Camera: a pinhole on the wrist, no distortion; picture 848 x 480 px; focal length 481.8 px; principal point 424.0 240.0 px. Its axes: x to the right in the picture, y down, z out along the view. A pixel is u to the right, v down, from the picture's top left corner.
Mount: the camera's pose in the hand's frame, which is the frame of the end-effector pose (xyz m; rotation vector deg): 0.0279 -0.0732 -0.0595 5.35 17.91 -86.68
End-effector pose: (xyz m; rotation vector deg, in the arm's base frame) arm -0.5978 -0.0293 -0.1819 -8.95 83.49 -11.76
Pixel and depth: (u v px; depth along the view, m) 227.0 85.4 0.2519
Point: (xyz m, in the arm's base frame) -0.3839 -0.0706 -0.1306
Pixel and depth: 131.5 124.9 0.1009
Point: -0.5421 -0.0743 -0.1828
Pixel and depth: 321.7 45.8 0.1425
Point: -0.5107 -0.1103 -0.1439
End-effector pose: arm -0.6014 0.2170 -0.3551 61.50 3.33 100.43
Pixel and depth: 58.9 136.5 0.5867
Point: -0.3164 -0.1647 0.1088
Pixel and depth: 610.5 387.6 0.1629
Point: -0.4325 0.3453 -0.3324
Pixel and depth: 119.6 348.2 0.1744
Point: -0.5125 0.2341 -0.2252
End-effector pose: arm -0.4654 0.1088 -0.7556 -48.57 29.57 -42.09
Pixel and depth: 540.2 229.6 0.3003
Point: -0.3631 0.0614 -0.4658
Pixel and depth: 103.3 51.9 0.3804
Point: -0.2264 0.3792 -0.5795
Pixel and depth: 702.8 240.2 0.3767
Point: -0.3852 -0.0095 -0.3190
